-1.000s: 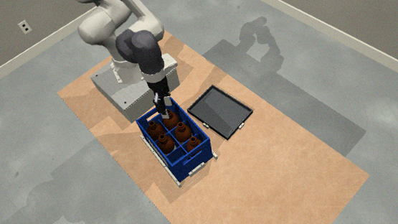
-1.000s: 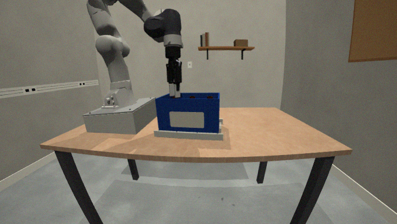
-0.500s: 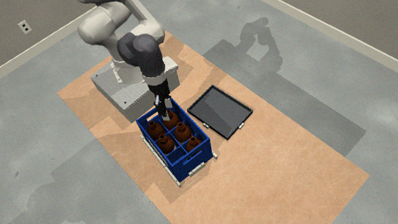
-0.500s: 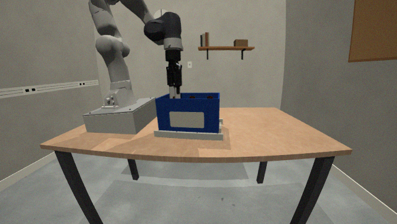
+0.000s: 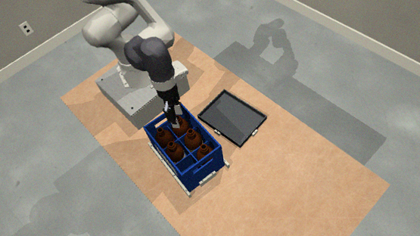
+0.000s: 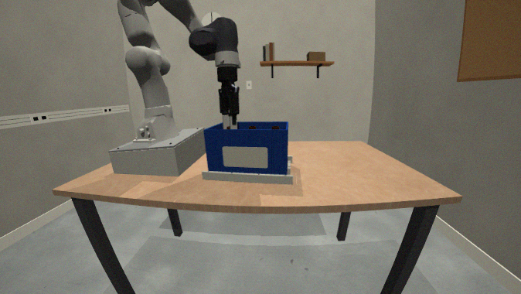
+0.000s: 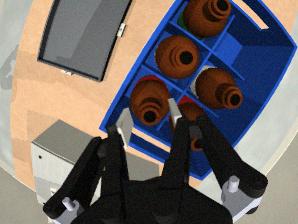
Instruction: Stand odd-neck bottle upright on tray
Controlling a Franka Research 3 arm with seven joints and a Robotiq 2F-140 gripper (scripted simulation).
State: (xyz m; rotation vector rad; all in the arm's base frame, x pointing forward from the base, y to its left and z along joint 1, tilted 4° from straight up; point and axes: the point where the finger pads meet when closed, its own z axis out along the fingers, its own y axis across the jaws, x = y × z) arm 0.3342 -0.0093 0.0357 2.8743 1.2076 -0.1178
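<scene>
Now: hand 8 cm to the left of the bottle and 8 cm above it. From my hand the other things lie so: blue crate: 9 cm ahead, 4 cm to the right, 9 cm below; dark grey tray: 6 cm ahead, 23 cm to the left, 16 cm below.
</scene>
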